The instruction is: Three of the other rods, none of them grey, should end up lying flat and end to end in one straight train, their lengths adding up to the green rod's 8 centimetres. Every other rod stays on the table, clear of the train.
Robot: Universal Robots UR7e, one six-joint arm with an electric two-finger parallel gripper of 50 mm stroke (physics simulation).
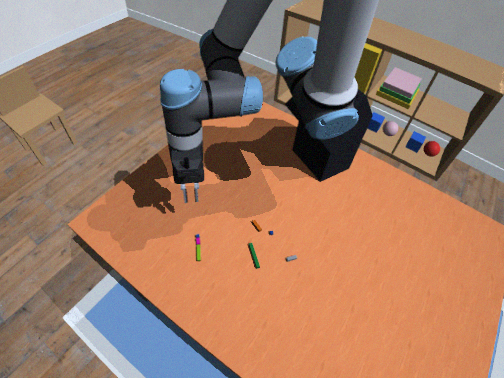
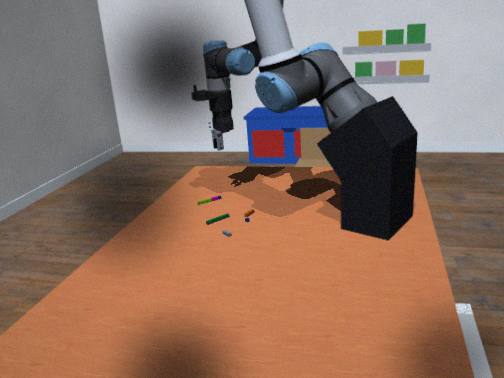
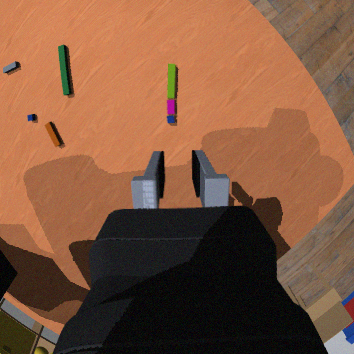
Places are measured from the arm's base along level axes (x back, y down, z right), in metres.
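Pixels of known places: gripper, fingertip midpoint: (image 1: pixel 191 199) (image 2: pixel 218 148) (image 3: pixel 177 164); arm's base at its link origin: (image 2: pixel 355 119).
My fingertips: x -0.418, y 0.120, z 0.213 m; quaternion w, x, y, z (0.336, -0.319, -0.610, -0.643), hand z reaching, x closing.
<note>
For each thing: its top centre in the pictures, then the offset to it from my fingertips. Level surfaces: height alone.
- lime rod at its top centre: (image 3: pixel 170 80) (image 1: pixel 198 252) (image 2: pixel 204 200) dx -0.061, dy +0.166, dz -0.040 m
- magenta rod at its top centre: (image 3: pixel 170 106) (image 1: pixel 198 240) (image 2: pixel 214 197) dx -0.029, dy +0.166, dz -0.019 m
- green rod at its top centre: (image 3: pixel 62 68) (image 1: pixel 254 254) (image 2: pixel 217 217) dx +0.003, dy +0.166, dz -0.190 m
- orange rod at its top centre: (image 3: pixel 51 134) (image 1: pixel 257 225) (image 2: pixel 249 211) dx +0.099, dy +0.166, dz -0.157 m
- grey rod at its top centre: (image 3: pixel 8 66) (image 2: pixel 226 231) (image 1: pixel 292 257) dx +0.042, dy +0.166, dz -0.294 m
- table at its surface level: dy +0.176 m
A lime rod (image 1: pixel 198 252) (image 2: pixel 204 202) (image 3: pixel 172 81), a magenta rod (image 1: pixel 198 240) (image 2: pixel 215 199) (image 3: pixel 171 107) and a small blue rod (image 1: pixel 197 235) (image 2: pixel 219 197) (image 3: pixel 171 119) lie flat in one straight line, end to end, magenta in the middle; any gaps look very thin. The green rod (image 1: pixel 254 255) (image 2: pixel 217 219) (image 3: pixel 65 70) lies apart, beside this line. My gripper (image 1: pixel 190 201) (image 2: pixel 218 148) (image 3: pixel 177 164) is open and empty, raised above the table, off the blue end of the line.
An orange rod (image 1: pixel 256 225) (image 2: pixel 249 213) (image 3: pixel 54 134), another small blue rod (image 1: pixel 271 232) (image 2: pixel 247 220) (image 3: pixel 31 117) and a grey rod (image 1: pixel 291 258) (image 2: pixel 227 233) (image 3: pixel 11 67) lie apart on the table (image 1: pixel 380 280). A shelf unit (image 1: pixel 450 64) stands behind the robot's base.
</note>
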